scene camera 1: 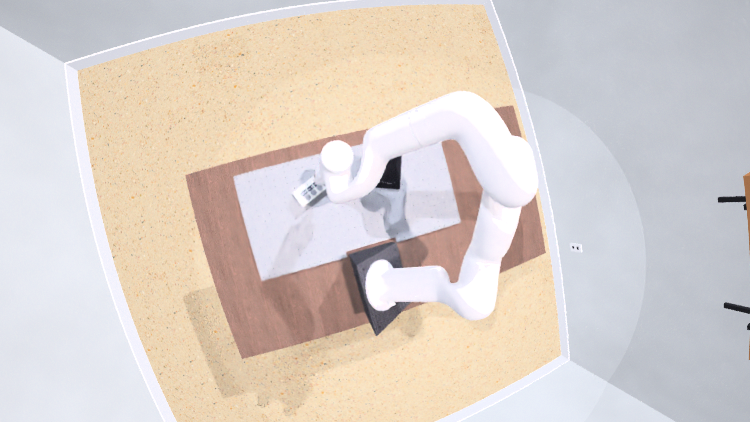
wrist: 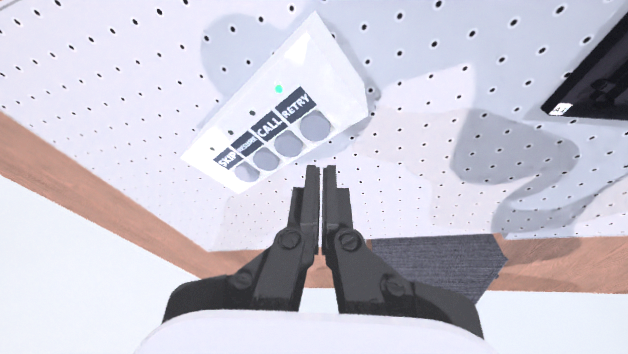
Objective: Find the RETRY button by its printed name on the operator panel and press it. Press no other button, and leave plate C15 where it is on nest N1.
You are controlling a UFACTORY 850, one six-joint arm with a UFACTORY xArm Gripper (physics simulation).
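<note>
The white operator panel (scene camera 1: 301, 196) (wrist: 330, 75) stands on the perforated board. In the wrist view its labels read SKIP, RESUME, CALL and RETRY, each beside a round grey button. The RETRY button (wrist: 315, 125) is at the right end of the row, and a small green light (wrist: 279, 89) is lit above the RETRY label (wrist: 296, 104). My gripper (wrist: 321, 182) is shut and empty; its tips appear below the RETRY button in the wrist view, apart from it. The arm hides the gripper in the scene view. Plate C15 and nest N1 cannot be identified by name.
A black block (scene camera 1: 390, 175) (wrist: 595, 75) with a small white tag stands on the light perforated board (scene camera 1: 335, 236) (wrist: 400, 200), to the panel's right. The dark arm base (scene camera 1: 367, 309) (wrist: 435, 260) stands at the board's lower edge on the brown table (scene camera 1: 220, 236).
</note>
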